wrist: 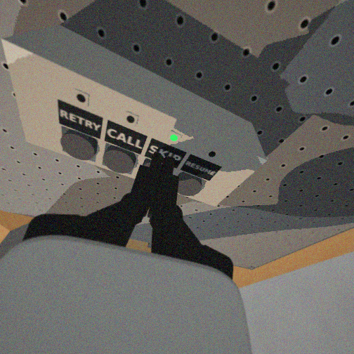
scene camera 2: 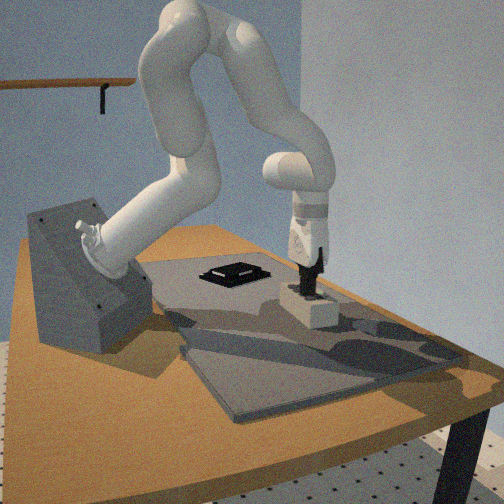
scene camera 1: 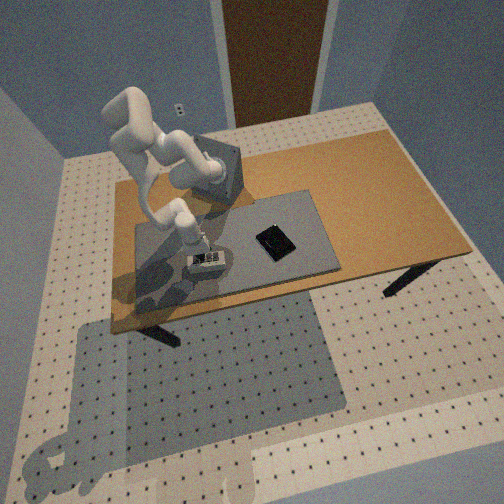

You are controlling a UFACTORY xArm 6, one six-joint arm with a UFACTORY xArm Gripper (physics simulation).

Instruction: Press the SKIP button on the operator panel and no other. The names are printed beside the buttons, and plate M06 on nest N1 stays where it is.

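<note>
The operator panel (scene camera 1: 206, 269) (scene camera 2: 324, 316) (wrist: 37, 100) is a pale box on the grey board. In the wrist view its labels read RETRY (wrist: 80, 119), CALL (wrist: 125, 137), SKIP (wrist: 156, 149) and RESUME (wrist: 201, 168). A small lamp (wrist: 174, 137) by SKIP glows green; the other lamps are dark. My gripper (scene camera 1: 209, 249) (scene camera 2: 308, 295) (wrist: 159, 167) is shut and empty, fingertips down at the SKIP button, which they mostly hide. Contact is hard to see. A black plate-like item (scene camera 1: 276, 243) (scene camera 2: 235, 272) lies flat on the board, apart from the panel; its markings cannot be read.
The grey perforated board (scene camera 1: 310, 225) (scene camera 2: 270, 390) lies on the wooden table (scene camera 1: 370, 200) (scene camera 2: 100, 425). The arm's grey wedge-shaped base (scene camera 1: 234, 175) (scene camera 2: 65, 300) stands at the back of the table in scene camera 1. The RETRY, CALL and RESUME buttons sit in the same row as SKIP, with CALL and RESUME close beside the fingers.
</note>
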